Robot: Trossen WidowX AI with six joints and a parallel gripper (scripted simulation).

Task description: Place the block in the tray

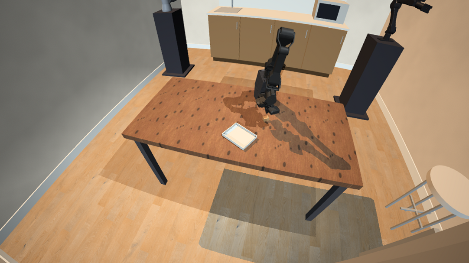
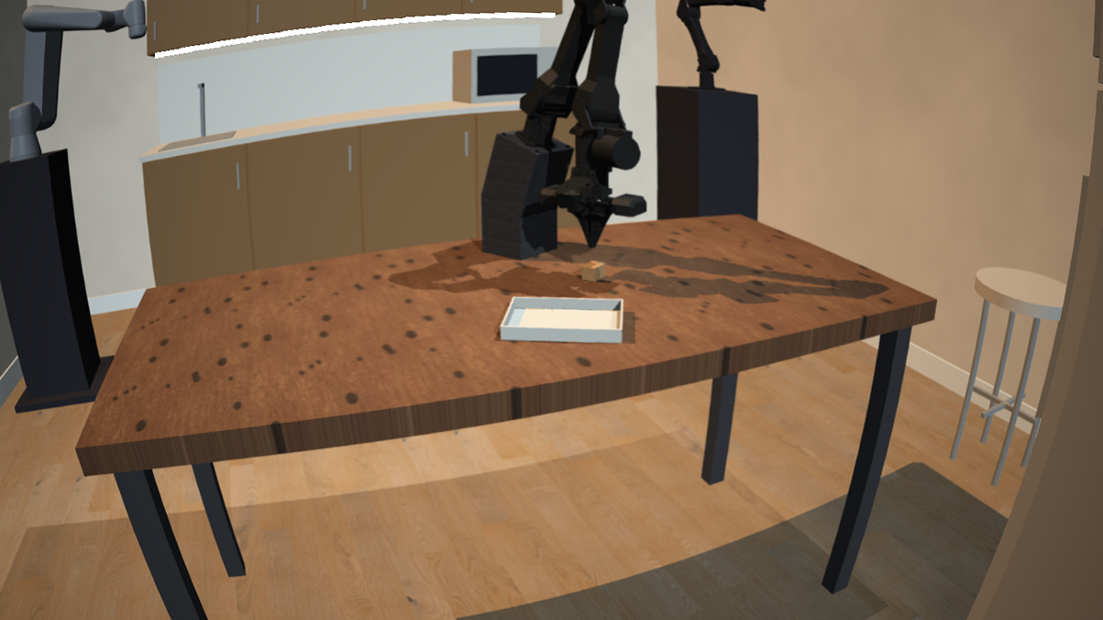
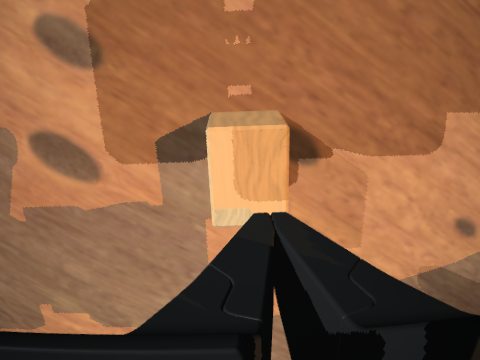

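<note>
The wooden block lies 80 mm below my hand. From my hand the other things lie so: white tray: 190 mm ahead, 140 mm to the right, 80 mm below.
</note>
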